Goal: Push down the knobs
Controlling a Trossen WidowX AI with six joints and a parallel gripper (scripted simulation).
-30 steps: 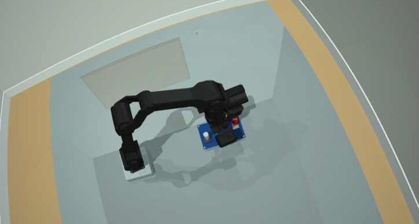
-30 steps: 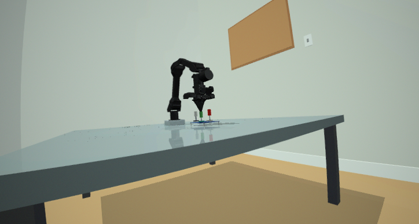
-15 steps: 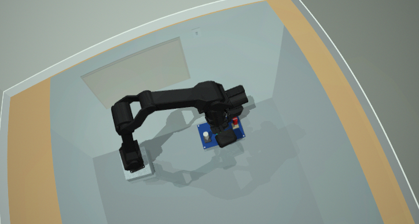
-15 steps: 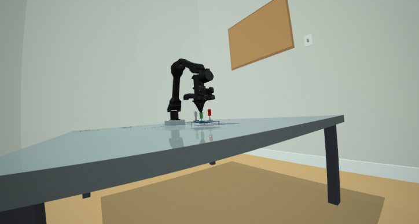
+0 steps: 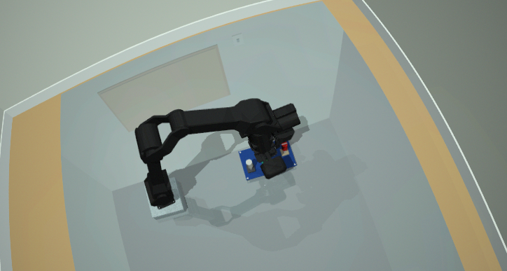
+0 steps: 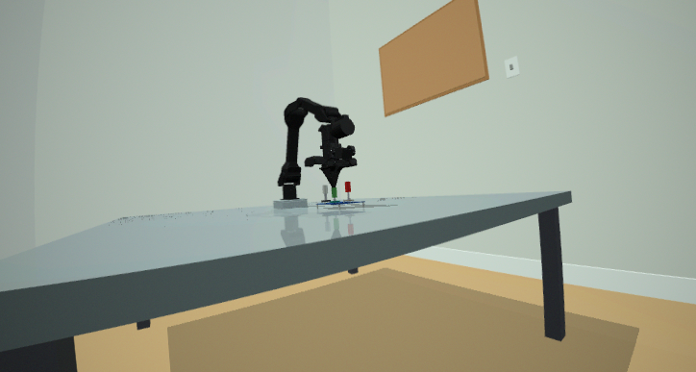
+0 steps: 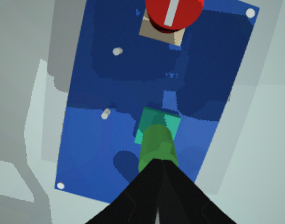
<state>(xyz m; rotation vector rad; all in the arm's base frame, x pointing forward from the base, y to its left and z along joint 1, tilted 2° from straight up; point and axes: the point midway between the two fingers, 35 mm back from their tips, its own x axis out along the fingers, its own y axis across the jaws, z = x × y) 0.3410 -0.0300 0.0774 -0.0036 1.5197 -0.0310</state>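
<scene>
Right now my gripper tip is 20 mm above the green knob. Round my gripper tip: red knob: 70 mm ahead.
</scene>
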